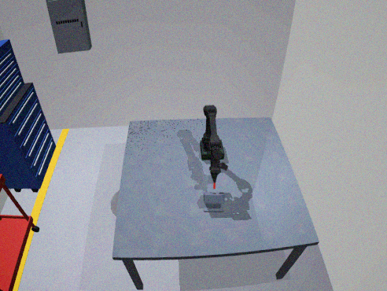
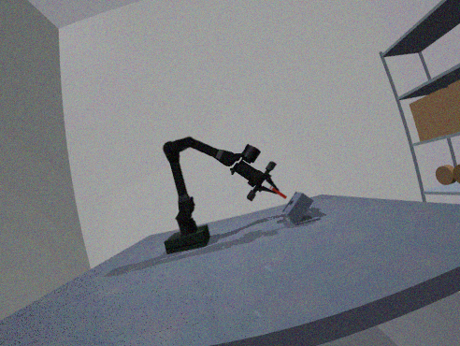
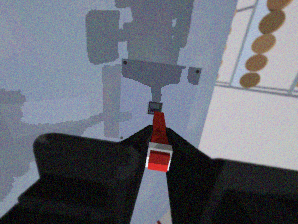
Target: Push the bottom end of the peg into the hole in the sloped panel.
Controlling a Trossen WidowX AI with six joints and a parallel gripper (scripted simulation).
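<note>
Now: gripper tip 8 cm above the panel, 6 cm short of it and 1 cm to the left of it. Round my gripper tip: red peg: 1 cm behind, 1 cm above.
</note>
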